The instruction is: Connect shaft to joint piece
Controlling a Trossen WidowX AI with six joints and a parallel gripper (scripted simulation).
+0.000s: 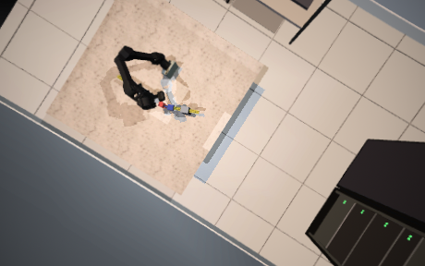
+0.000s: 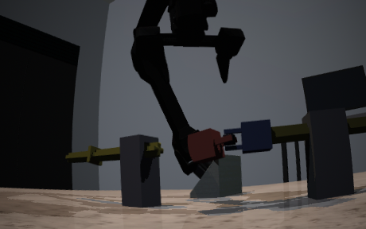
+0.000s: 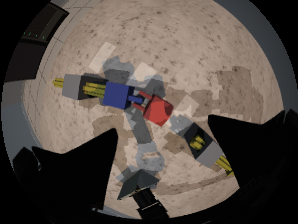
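My gripper tip is 1 cm past the red square joint piece, 1 cm to the right of it and 10 cm above it.
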